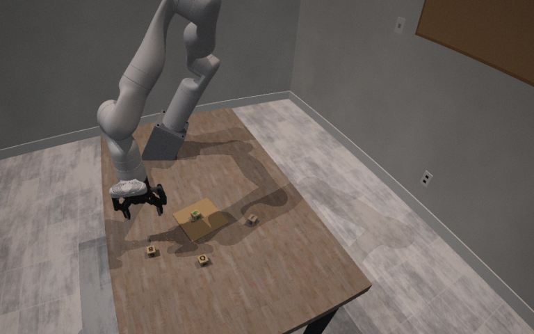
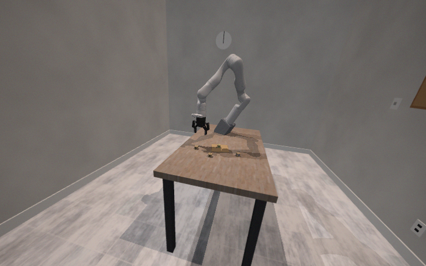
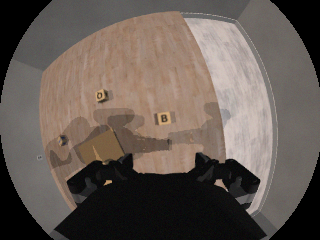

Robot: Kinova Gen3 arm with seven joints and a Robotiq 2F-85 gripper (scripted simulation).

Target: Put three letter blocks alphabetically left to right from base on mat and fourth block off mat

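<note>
Now: the tan mat 16 cm to the left of my hand, 12 cm below it and 5 cm behind it. From my hand the other things lie so: block (15 cm to the left, 12 cm ahead, 11 cm below).
</note>
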